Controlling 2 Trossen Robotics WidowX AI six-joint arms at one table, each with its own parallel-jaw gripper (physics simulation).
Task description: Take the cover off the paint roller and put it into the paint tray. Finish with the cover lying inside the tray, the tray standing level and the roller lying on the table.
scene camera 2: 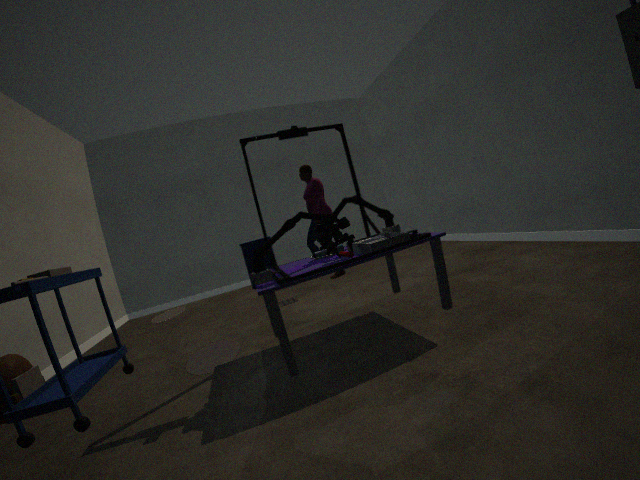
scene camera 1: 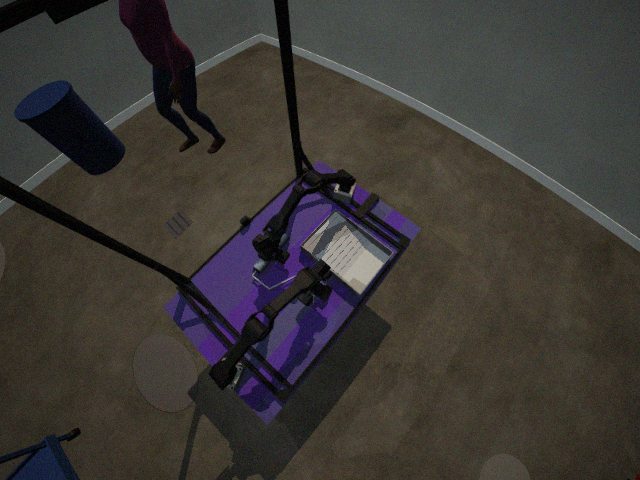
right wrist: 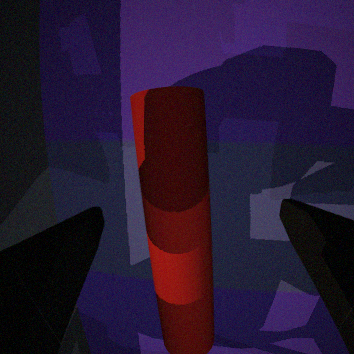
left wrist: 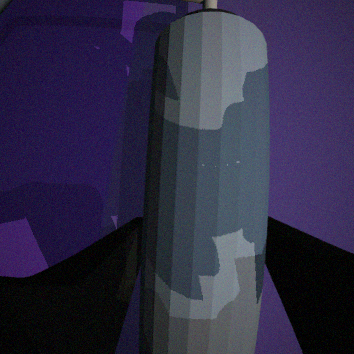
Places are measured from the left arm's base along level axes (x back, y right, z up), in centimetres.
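Pixels of known places: left gripper, fingertip midpoint: (scene camera 2: 325, 254) (left wrist: 200, 224); right gripper, fingertip midpoint: (scene camera 2: 346, 254) (right wrist: 191, 211); left arm's base at its link origin: (scene camera 2: 390, 226) (scene camera 1: 345, 187); right arm's base at its link origin: (scene camera 2: 260, 271) (scene camera 1: 227, 374).
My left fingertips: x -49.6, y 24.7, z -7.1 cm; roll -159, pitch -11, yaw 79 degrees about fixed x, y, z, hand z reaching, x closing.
For each thing: its middle in the pictures, then the offset to it from my left fingertips. "pt": a spot on its surface instead. Level surfaces: height alone.
- pale grey cover at the middle of its body: (left wrist: 198, 292) (scene camera 1: 271, 252) (scene camera 2: 328, 251) dx +2.9, dy -0.9, dz +1.0 cm
- thin metal rod at a spot on its surface: (left wrist: 211, 4) pt dx -11.0, dy +2.8, dz +1.4 cm
- roller's bent wire frame at a spot on its surface: (scene camera 1: 270, 288) pt dx -14.4, dy -7.9, dz +0.9 cm
- purple table at its surface level: dz -1.7 cm
The pale grey cover (scene camera 1: 260, 265) (left wrist: 210, 175) is between my left fingers; a thin metal rod (left wrist: 211, 4) of the roller meets its far end. My left gripper (scene camera 1: 272, 253) (left wrist: 200, 224) is shut on the cover. The roller's bent wire frame (scene camera 1: 270, 287) shows in scene camera 1. Its red handle (right wrist: 180, 225) (scene camera 2: 345, 253) runs lengthwise between my right fingers in the right wrist view, with gaps on both sides. My right gripper (right wrist: 191, 211) (scene camera 1: 315, 296) is open. The white, ribbed paint tray (scene camera 1: 369, 268) (scene camera 2: 366, 248) stands on the table at the right, with no cover visible inside.
The purple table (scene camera 1: 227, 268) has dark rails along its edges. Black gantry posts (scene camera 1: 289, 87) (scene camera 2: 253, 188) rise from it. Both arms reach in over the middle, close together beside the tray. A person (scene camera 1: 173, 67) (scene camera 2: 316, 198) stands beyond the table. A blue trolley (scene camera 2: 67, 281) stands apart.
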